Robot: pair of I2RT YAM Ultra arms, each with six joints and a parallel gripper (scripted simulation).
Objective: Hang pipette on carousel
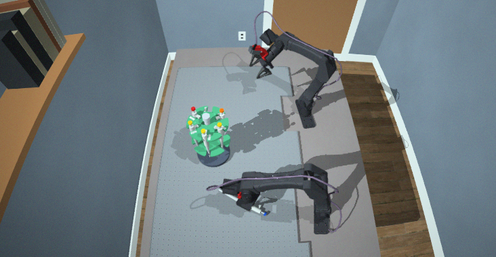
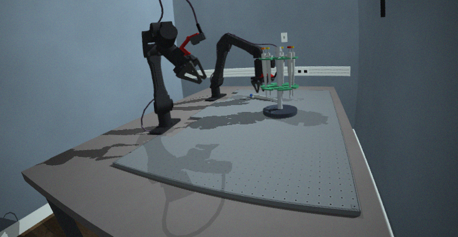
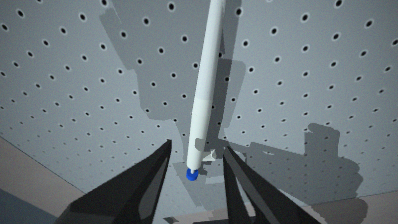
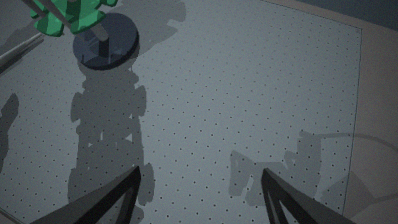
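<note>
Now: the white hand pipette 40 mm below my left hand, 20 mm to the right of it and 20 mm ahead of it.
</note>
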